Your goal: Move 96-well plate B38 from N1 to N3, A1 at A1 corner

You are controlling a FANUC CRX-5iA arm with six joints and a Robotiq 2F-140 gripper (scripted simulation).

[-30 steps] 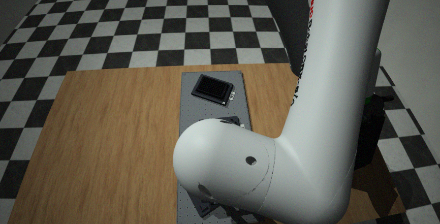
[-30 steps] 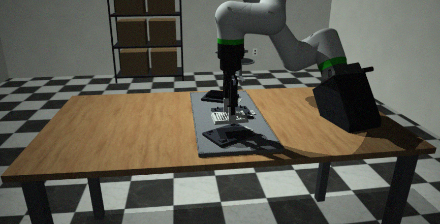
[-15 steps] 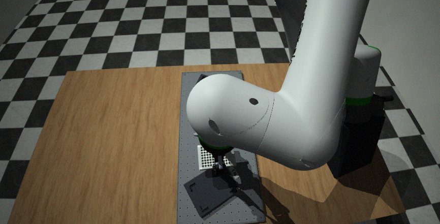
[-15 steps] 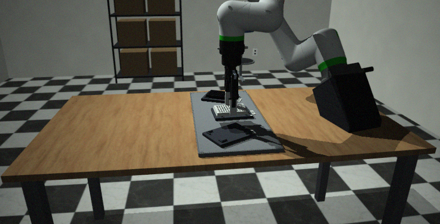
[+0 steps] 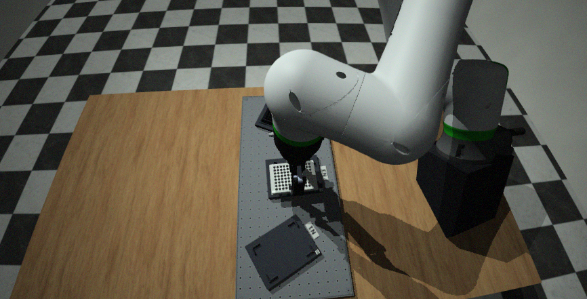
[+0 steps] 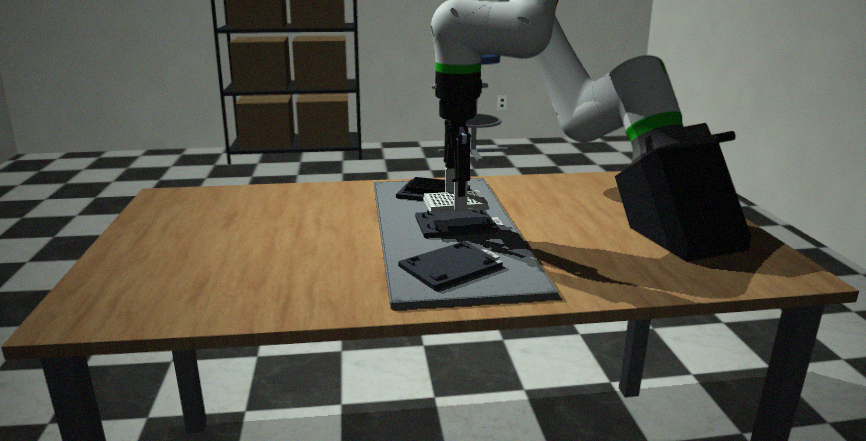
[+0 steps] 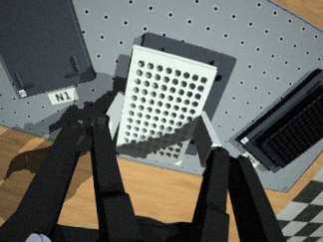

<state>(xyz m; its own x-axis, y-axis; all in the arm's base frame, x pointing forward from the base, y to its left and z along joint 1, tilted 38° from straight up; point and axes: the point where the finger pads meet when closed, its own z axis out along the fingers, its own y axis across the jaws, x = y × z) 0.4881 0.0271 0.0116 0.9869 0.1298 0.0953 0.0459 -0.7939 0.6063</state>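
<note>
The landing nest N3 is 2 cm to the right of my hand and 8 cm below it. The rest, counted from my hand: white 96-well plate B38: 2 cm below; plate nest N1: 4 cm ahead, 18 cm to the left, 8 cm below; N1 label: 4 cm behind, 14 cm to the left, 9 cm below.
</note>
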